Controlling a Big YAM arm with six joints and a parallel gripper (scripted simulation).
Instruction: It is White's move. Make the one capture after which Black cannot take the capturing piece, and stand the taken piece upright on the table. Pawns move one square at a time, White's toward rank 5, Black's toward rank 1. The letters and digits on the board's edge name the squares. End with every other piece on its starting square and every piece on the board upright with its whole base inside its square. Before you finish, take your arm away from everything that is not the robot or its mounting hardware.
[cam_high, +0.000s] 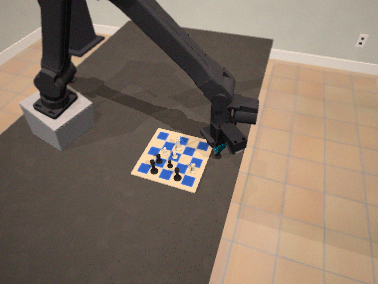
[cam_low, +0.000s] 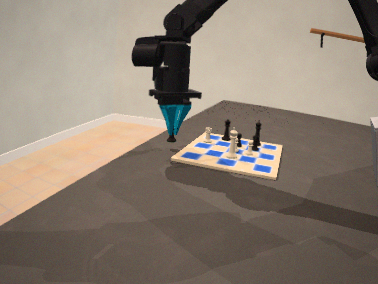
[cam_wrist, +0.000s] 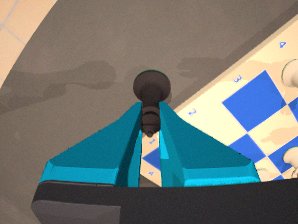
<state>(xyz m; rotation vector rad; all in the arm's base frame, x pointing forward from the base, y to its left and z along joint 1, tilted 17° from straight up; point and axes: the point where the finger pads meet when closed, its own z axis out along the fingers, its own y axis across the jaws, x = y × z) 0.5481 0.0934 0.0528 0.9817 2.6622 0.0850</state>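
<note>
Now: hand 140 mm past the tall white piece, 10 mm to the left of it and 10 mm above it. Also, from my hand: blue-and-cream chessboard (130 mm behind, 50 mm to the right, 40 mm below); tall black piece (170 mm behind, 130 mm to the right, 10 mm below).
</note>
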